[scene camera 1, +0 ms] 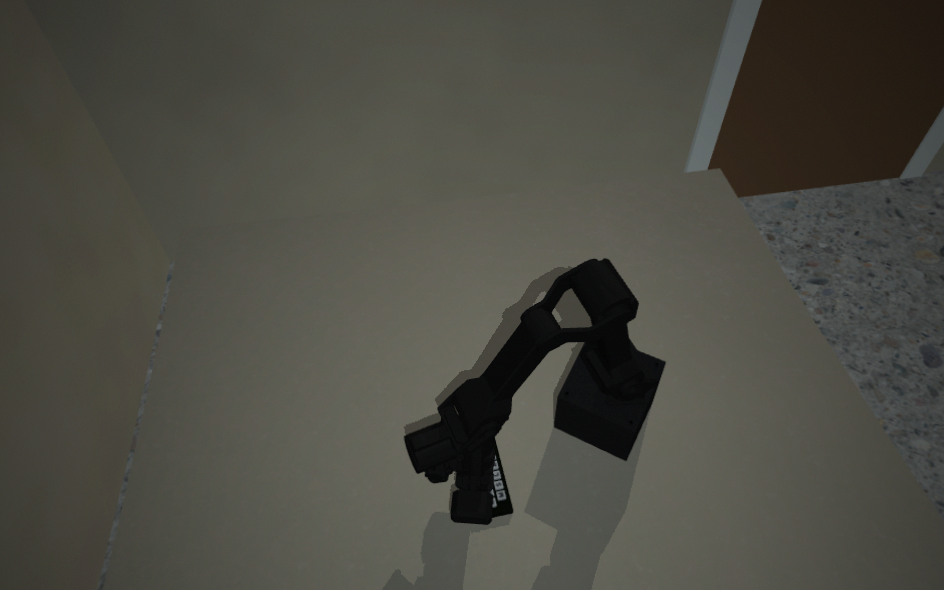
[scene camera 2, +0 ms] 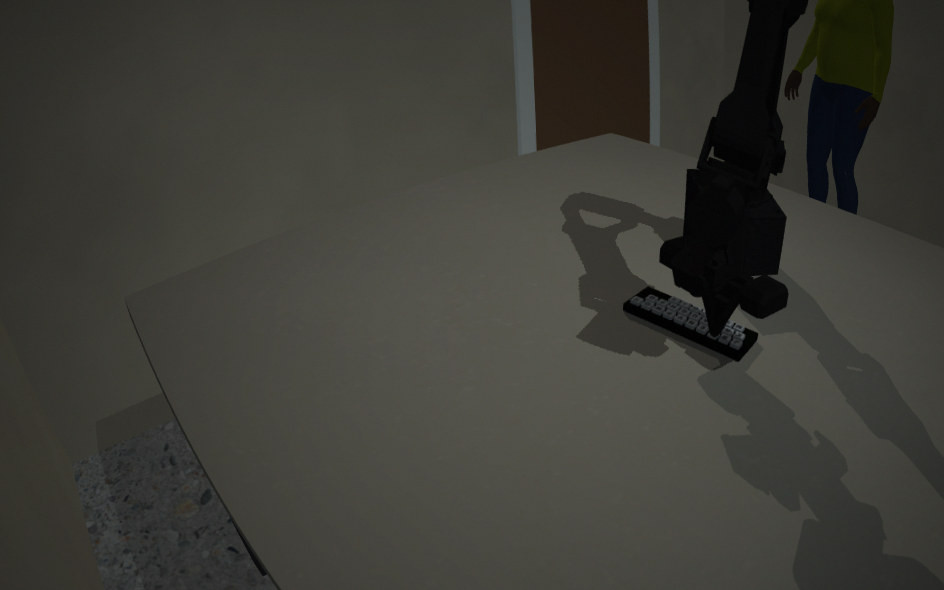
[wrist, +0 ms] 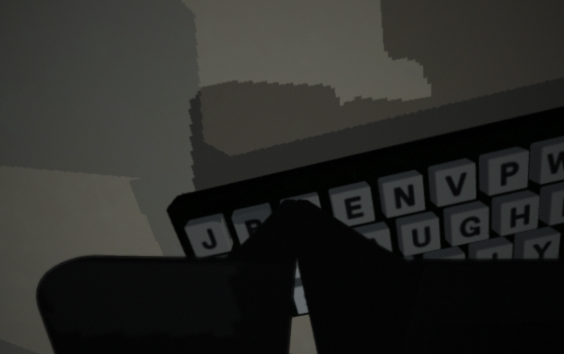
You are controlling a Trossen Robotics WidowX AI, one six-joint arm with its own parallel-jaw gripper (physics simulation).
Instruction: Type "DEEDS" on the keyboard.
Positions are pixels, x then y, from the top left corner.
Labels:
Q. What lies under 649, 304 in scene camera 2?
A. A black keyboard.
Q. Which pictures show my gripper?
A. Scene camera 1, scene camera 2 and the wrist view: all of them.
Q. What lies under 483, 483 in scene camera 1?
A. My gripper.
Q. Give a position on a black keyboard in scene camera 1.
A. At 502, 505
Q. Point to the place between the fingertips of my gripper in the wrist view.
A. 294, 211

